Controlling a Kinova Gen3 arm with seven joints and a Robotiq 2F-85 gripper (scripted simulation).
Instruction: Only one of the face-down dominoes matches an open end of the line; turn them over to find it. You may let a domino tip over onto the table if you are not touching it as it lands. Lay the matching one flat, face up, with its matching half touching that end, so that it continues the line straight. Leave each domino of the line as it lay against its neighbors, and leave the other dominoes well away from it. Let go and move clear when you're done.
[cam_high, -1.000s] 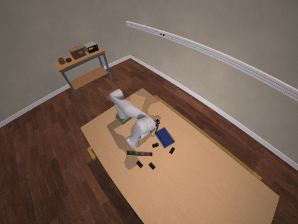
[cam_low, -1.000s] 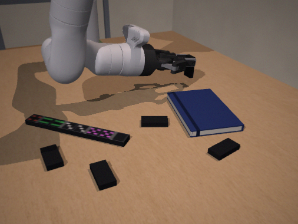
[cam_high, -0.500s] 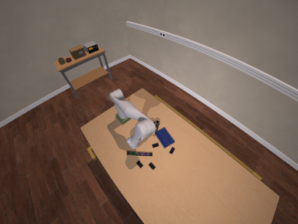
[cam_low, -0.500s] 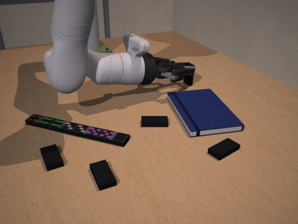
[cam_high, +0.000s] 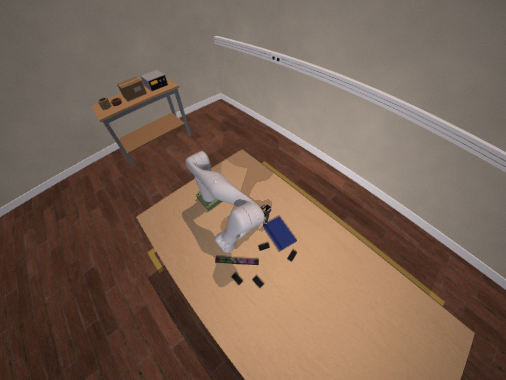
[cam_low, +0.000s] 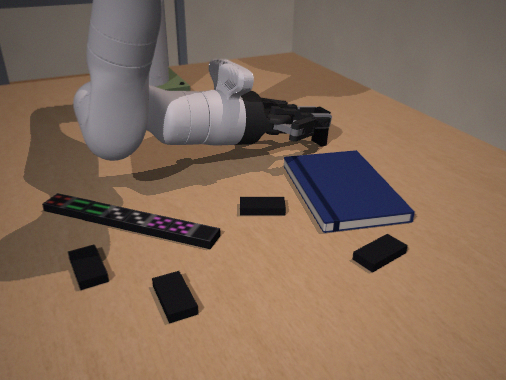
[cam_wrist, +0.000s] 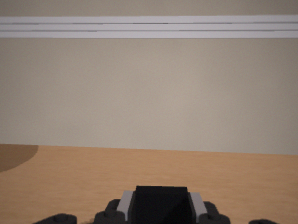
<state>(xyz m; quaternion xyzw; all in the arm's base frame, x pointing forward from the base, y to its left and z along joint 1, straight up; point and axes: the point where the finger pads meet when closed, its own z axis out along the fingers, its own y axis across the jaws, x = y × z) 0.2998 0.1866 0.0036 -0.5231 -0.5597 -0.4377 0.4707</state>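
My gripper is now 20 mm above the purple domino and 10 mm to the right of it. Round my hand: blue book: 140 mm ahead, 40 mm to the right, 40 mm below.
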